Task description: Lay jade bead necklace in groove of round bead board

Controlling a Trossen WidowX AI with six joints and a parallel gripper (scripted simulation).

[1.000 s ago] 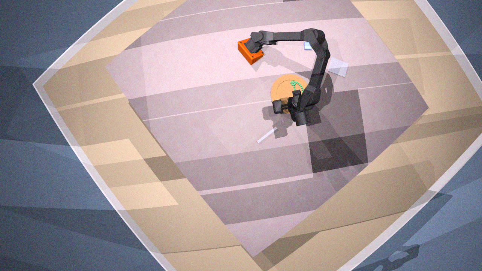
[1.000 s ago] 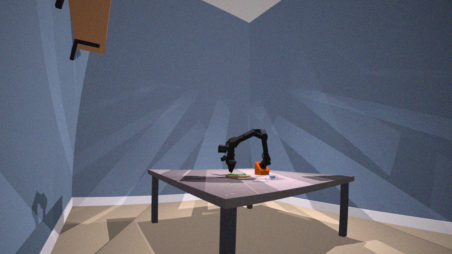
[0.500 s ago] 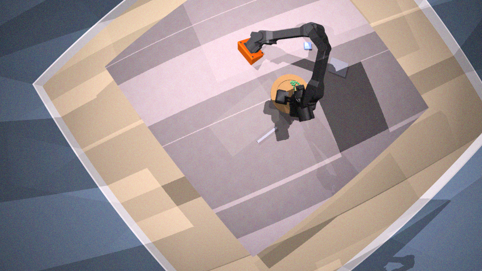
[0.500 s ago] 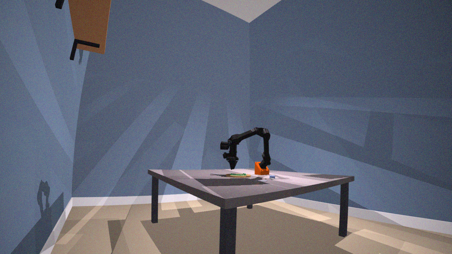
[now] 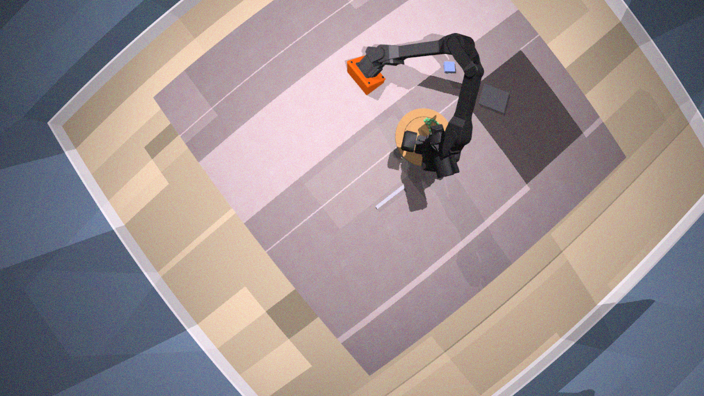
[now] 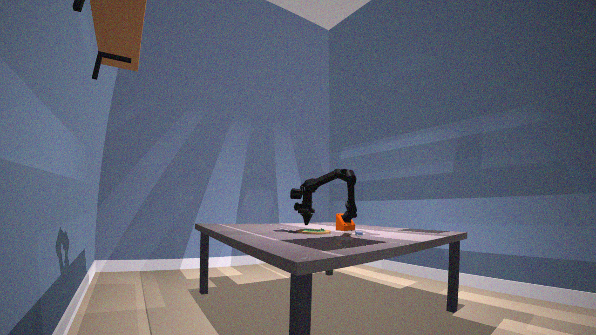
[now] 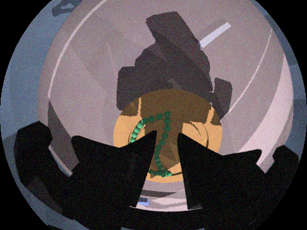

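The round tan bead board is 4 cm behind my gripper tip, 3 cm to the left of it and 3 cm below it. From my gripper tip the other things lie so: white strip (19 cm to the right, 6 cm ahead, 4 cm below); pale square sheet (33 cm to the left, 4 cm below, 2 cm behind); blue cube (25 cm to the left, 20 cm behind, 3 cm below).
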